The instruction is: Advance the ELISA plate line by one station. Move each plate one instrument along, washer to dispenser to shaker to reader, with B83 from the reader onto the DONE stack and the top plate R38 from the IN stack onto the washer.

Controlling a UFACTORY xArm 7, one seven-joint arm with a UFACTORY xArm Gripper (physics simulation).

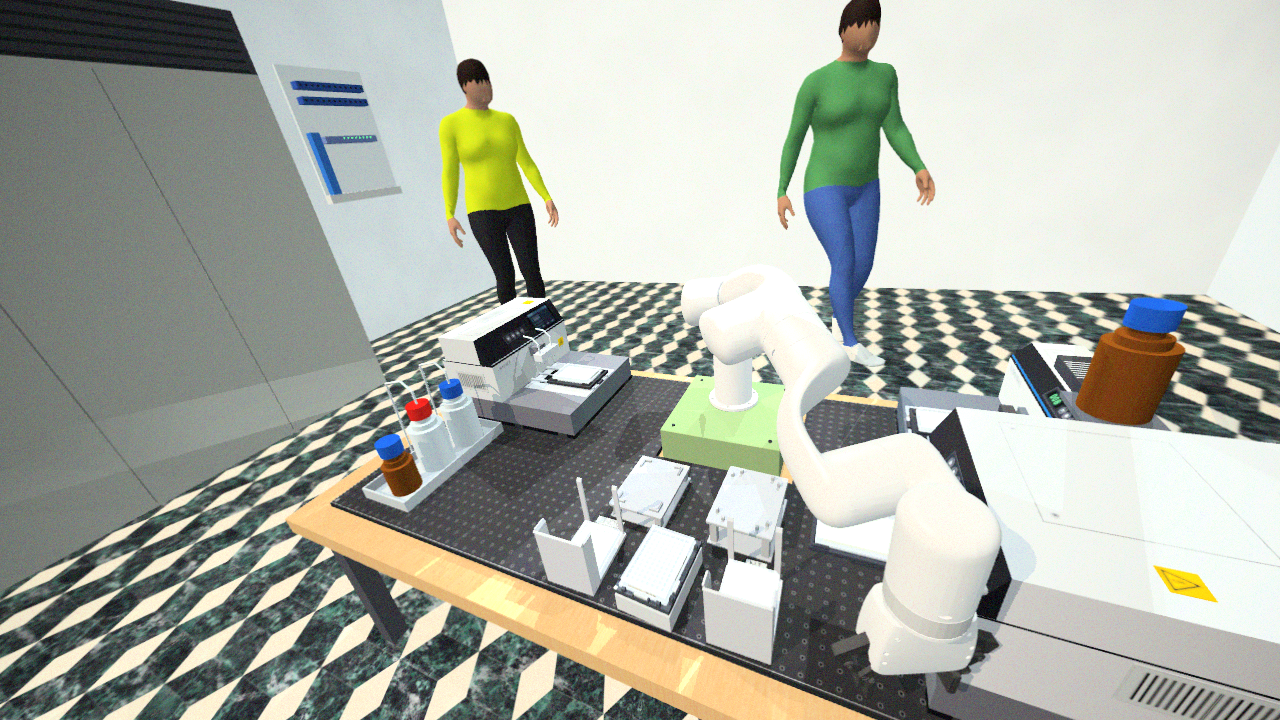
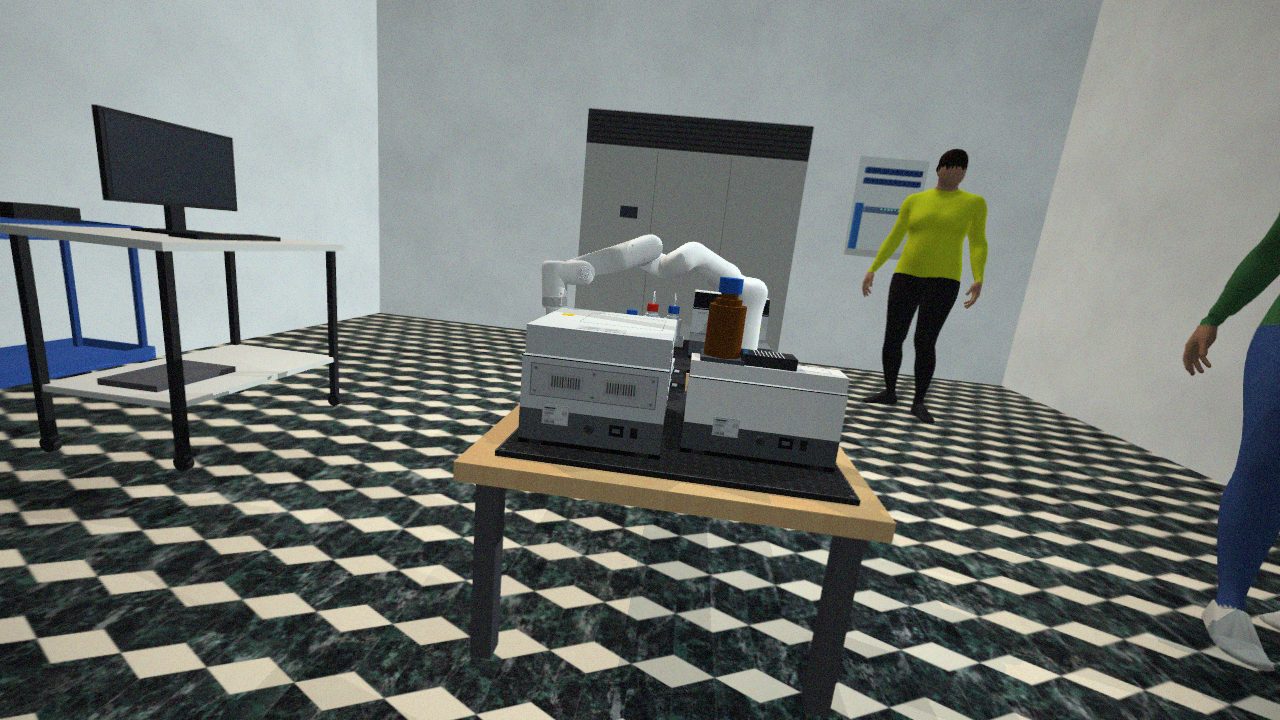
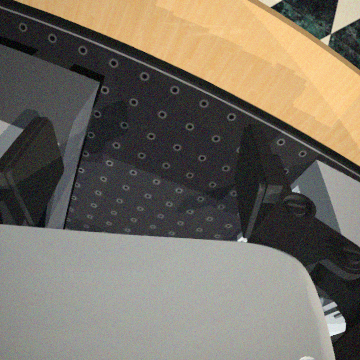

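Pixels of known places: gripper, between the fingertips: (image 1: pixel 902 681) (image 3: pixel 145 145); arm's base, origin of its link: (image 1: pixel 733 398).
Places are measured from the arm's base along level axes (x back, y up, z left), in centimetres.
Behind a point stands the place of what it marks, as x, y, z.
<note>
My gripper (image 1: pixel 917 667) @[-59.8, 2.3, 35.2] (image 3: pixel 145 145) @[-59.8, 2.3, 35.2] is open and empty, high over the black perforated board (image 3: pixel 165 120) @[-55.0, -7.5, 33.5] beside the large white instrument (image 1: pixel 1118 519) @[-44.2, 19.5, 54.2] (image 2: pixel 595 376) @[-39.4, 10.0, 78.8]. A white holder with upright posts (image 1: pixel 568 559) @[-58.2, 0.5, -13.7] stands at the board's front, and another white holder (image 1: pixel 742 613) @[-58.3, 2.2, 15.9] stands nearer the gripper. Between them a pale plate (image 1: pixel 660 565) @[-53.0, -0.7, 1.1] sits on a low white unit. A white plate (image 1: pixel 577 374) @[-3.0, 3.0, -46.6] lies on the grey deck of the back-left instrument (image 1: pixel 501 353) @[-14.0, 13.5, -63.4]. A flat white piece (image 1: pixel 854 539) @[-43.1, 5.6, 29.3] shows beside the large instrument, partly behind the arm. Plate labels are too small to read.
Two low white platforms (image 1: pixel 653 490) @[-34.4, -3.7, -8.6] (image 1: pixel 750 505) @[-34.3, -1.5, 11.9] stand before the green arm base (image 1: pixel 720 434) @[-15.9, -0.1, 0.9]. A bottle tray (image 1: pixel 429 483) @[-48.2, -4.9, -61.8] is at the left. A brown bottle (image 1: pixel 1129 376) @[-16.0, 23.6, 63.6] (image 2: pixel 725 326) @[-12.3, 22.9, 69.4] stands by the back-right instrument (image 2: pixel 765 402) @[-1.2, 7.1, 71.8]. Two people stand behind the table.
</note>
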